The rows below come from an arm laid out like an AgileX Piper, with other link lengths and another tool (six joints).
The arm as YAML. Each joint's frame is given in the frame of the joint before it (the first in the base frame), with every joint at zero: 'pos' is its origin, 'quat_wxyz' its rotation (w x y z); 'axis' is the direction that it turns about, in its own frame. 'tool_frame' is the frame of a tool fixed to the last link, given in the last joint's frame.
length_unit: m
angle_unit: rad
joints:
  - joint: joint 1
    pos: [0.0, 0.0, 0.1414]
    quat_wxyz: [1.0, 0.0, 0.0, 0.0]
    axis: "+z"
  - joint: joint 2
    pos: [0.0, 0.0, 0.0]
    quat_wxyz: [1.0, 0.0, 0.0, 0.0]
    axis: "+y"
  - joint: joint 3
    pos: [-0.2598, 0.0, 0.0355]
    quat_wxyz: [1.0, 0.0, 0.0, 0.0]
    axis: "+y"
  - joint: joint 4
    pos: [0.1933, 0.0, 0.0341]
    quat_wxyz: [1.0, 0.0, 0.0, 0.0]
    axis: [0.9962, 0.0, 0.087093]
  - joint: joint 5
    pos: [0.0, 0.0, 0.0]
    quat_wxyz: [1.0, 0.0, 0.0, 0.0]
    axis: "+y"
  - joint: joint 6
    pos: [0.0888, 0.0, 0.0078]
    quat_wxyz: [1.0, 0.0, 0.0, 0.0]
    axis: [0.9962, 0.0, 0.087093]
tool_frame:
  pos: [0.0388, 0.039, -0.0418]
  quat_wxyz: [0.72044, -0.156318, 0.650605, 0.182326]
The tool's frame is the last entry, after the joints.
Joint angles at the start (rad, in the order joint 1, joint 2, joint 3, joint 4, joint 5, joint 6):
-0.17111, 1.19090, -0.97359, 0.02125, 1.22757, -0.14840
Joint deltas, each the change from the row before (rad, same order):
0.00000, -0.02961, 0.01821, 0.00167, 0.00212, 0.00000
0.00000, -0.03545, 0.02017, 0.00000, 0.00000, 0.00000
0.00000, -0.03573, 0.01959, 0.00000, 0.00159, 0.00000
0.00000, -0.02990, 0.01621, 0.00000, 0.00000, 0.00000
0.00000, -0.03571, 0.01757, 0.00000, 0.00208, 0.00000
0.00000, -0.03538, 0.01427, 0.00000, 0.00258, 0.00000
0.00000, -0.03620, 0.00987, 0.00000, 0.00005, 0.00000
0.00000, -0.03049, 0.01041, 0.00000, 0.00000, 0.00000
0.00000, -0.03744, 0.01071, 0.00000, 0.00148, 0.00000
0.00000, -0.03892, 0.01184, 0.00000, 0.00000, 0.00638
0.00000, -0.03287, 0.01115, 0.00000, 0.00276, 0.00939
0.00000, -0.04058, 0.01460, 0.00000, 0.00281, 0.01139
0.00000, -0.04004, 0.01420, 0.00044, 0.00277, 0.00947
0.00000, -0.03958, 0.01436, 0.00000, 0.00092, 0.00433
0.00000, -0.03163, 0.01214, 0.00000, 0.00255, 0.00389
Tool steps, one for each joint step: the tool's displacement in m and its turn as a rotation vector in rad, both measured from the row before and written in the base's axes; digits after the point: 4 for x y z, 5 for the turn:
-0.0061, 0.0013, 0.0001, 0.00006, -0.00943, -0.00016
-0.0067, 0.0012, 0.0000, -0.00260, -0.01506, 0.00000
-0.0068, 0.0012, -0.0001, -0.00247, -0.01434, 0.00004
-0.0055, 0.0009, -0.0003, -0.00233, -0.01349, 0.00000
-0.0065, 0.0011, -0.0003, -0.00273, -0.01583, 0.00005
-0.0061, 0.0010, 0.0001, -0.00315, -0.01826, 0.00006
-0.0053, 0.0009, 0.0007, -0.00447, -0.02590, 0.00000
-0.0046, 0.0008, 0.0000, -0.00342, -0.01979, 0.00000
-0.0056, 0.0010, 0.0002, -0.00430, -0.02488, 0.00003
-0.0054, 0.0013, -0.0001, -0.00222, -0.02696, -0.00591
-0.0048, 0.0013, -0.0005, 0.00048, -0.01912, -0.00855
-0.0059, 0.0016, -0.0010, 0.00077, -0.02340, -0.01029
-0.0057, 0.0015, -0.0013, 0.00061, -0.02331, -0.00839
-0.0055, 0.0012, -0.0017, -0.00217, -0.02419, -0.00383
-0.0046, 0.0010, -0.0017, -0.00105, -0.01692, -0.00336

